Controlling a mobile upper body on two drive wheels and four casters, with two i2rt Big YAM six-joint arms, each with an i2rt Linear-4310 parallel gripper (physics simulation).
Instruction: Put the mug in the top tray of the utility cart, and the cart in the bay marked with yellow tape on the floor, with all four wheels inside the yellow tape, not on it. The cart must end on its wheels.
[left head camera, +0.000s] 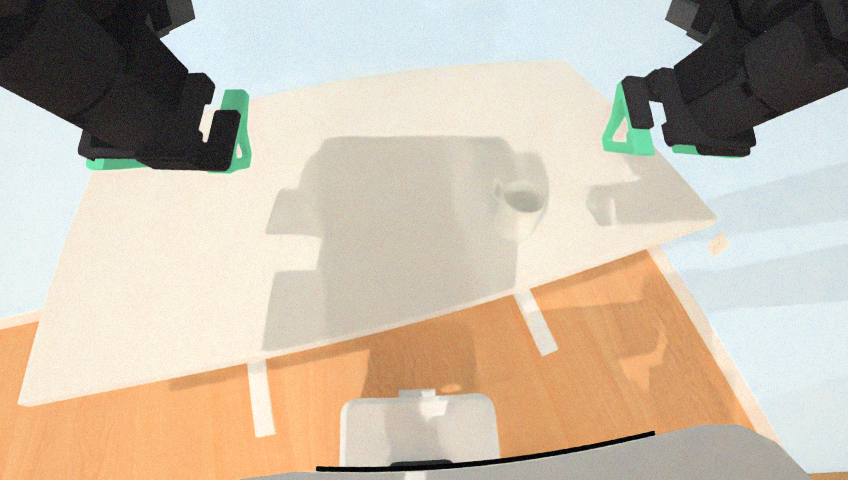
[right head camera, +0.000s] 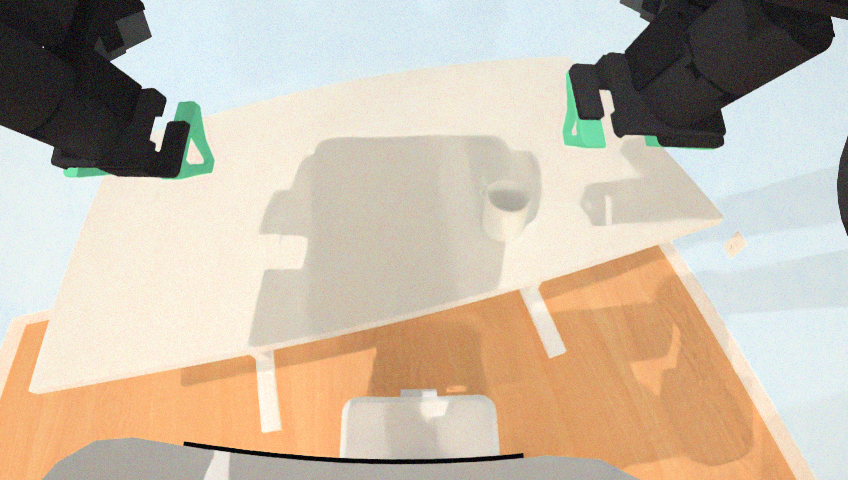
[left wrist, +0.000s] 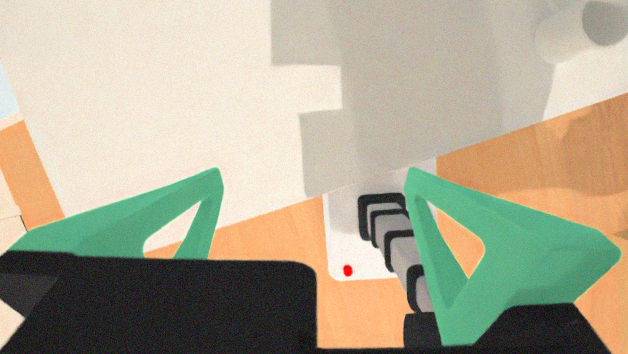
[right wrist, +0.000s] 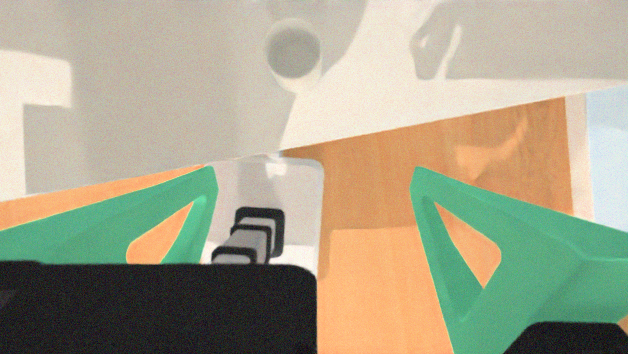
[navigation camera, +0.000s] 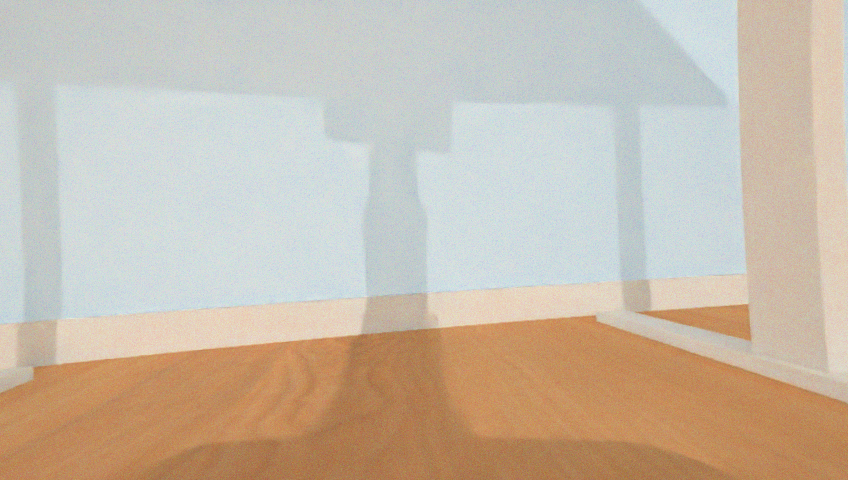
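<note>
A white mug (left head camera: 517, 220) (right head camera: 502, 224) (left wrist: 560, 39) (right wrist: 306, 81) stands upright on the white table (left head camera: 148, 267) (right head camera: 148, 267) (left wrist: 150, 100) (right wrist: 375, 107), partly in shadow, right of the middle; its handle shows at its back left in the left head view. My left gripper (left head camera: 169, 163) (right head camera: 138, 172) (left wrist: 313, 178) is open and empty, raised over the table's left part, well left of the mug. My right gripper (left head camera: 665, 148) (right head camera: 626, 142) (right wrist: 313, 177) is open and empty, raised near the table's right edge, right of the mug. The utility cart and the yellow tape do not show in these views.
My pale base (left head camera: 363, 428) (right head camera: 368, 428) is in front of the table's slanting near edge. Two white table feet (left head camera: 261, 404) (left head camera: 538, 330) stick out onto the wooden floor. The navigation view shows a thick table leg (navigation camera: 779, 178) at right and a pale blue wall (navigation camera: 208, 208) ahead.
</note>
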